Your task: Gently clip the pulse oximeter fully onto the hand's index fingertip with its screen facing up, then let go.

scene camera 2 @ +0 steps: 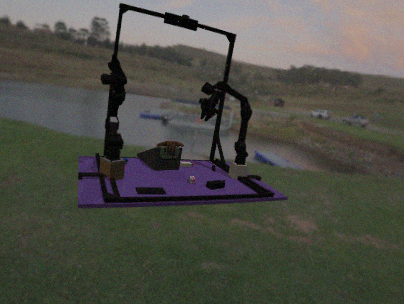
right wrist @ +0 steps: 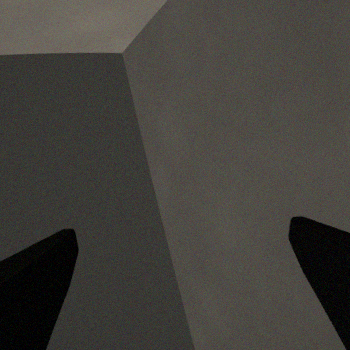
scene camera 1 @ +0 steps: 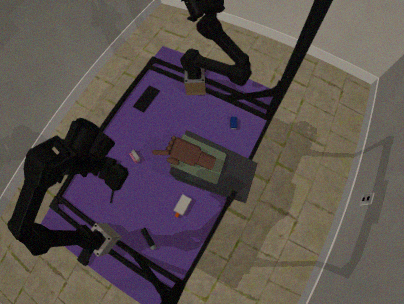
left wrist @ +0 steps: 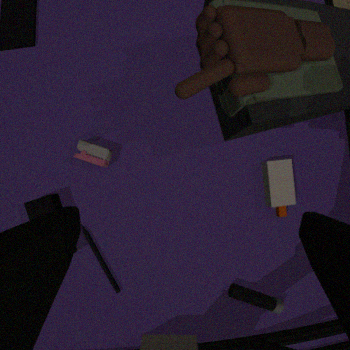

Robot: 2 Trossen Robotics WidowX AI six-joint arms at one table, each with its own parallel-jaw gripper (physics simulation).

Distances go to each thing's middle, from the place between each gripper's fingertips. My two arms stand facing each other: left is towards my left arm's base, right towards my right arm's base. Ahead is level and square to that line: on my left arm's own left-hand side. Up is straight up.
Scene:
Now: the index finger [left wrist: 224, 67] 4 cm behind my left hand, 12 cm to the right of it and 18 cm below it. Round my left hand: dark grey plate [scene camera 1: 237, 174]: 24 cm behind, 18 cm to the right, 33 cm below.
I see my right gripper 48 cm to the right of the index finger, 45 cm above it and 15 cm past it. Also, from my right hand: dark grey plate 61 cm below, 42 cm to the left, 35 cm behind.

